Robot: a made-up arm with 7 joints. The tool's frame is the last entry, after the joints.
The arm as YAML. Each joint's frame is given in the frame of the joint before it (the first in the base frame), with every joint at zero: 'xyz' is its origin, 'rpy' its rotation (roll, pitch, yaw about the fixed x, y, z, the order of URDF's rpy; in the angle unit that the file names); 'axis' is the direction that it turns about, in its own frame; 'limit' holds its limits. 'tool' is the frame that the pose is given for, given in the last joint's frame.
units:
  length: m
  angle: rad
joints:
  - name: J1
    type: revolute
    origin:
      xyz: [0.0, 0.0, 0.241]
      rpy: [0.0, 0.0, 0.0]
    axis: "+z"
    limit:
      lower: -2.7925
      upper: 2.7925
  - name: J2
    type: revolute
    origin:
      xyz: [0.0, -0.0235, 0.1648]
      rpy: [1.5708, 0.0, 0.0]
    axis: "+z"
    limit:
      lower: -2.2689
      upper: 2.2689
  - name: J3
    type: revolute
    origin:
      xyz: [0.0, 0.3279, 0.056]
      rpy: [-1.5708, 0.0, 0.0]
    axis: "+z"
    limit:
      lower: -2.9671
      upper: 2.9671
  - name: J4
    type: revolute
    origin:
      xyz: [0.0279, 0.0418, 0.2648]
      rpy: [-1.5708, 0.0, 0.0]
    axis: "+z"
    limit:
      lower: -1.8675
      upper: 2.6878
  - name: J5
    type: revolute
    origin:
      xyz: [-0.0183, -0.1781, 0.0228]
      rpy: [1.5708, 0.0, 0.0]
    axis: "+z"
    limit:
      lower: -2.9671
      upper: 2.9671
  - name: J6
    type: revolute
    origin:
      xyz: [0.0, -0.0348, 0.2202]
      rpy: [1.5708, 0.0, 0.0]
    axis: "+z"
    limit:
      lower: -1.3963
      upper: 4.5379
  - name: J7
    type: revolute
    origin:
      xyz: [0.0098, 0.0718, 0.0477]
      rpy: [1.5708, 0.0, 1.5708]
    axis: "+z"
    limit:
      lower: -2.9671
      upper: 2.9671
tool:
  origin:
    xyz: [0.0, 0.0, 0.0]
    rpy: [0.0, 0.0, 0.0]
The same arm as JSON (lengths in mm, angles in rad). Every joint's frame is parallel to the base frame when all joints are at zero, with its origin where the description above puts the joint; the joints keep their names.
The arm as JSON. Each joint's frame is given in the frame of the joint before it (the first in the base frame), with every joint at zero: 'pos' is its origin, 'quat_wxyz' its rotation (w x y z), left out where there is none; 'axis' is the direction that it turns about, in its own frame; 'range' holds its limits. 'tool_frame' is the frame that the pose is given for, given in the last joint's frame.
{"length_unit": "mm", "angle_unit": "rad", "joints": [{"joint": "J1", "pos": [0.0, 0.0, 241.0], "axis": [0.0, 0.0, 1.0], "range": [-2.7925, 2.7925]}, {"joint": "J2", "pos": [0.0, -23.5, 164.8], "axis": [0.0, -1.0, 0.0], "range": [-2.2689, 2.2689]}, {"joint": "J3", "pos": [0.0, -56.0, 327.9], "axis": [0.0, 0.0, 1.0], "range": [-2.9671, 2.9671]}, {"joint": "J4", "pos": [27.9, 41.8, 264.8], "axis": [0.0, 1.0, 0.0], "range": [-1.8675, 2.6878]}, {"joint": "J5", "pos": [-18.3, 22.8, 178.1], "axis": [0.0, 0.0, 1.0], "range": [-2.9671, 2.9671]}, {"joint": "J6", "pos": [0.0, -34.8, 220.2], "axis": [0.0, -1.0, 0.0], "range": [-1.3963, 4.5379]}, {"joint": "J7", "pos": [9.8, -47.7, 71.8], "axis": [1.0, 0.0, 0.0], "range": [-2.9671, 2.9671]}], "tool_frame": {"pos": [0.0, 0.0, 0.0], "quat_wxyz": [0.000003, -0.707101, 0.0, -0.707103]}}
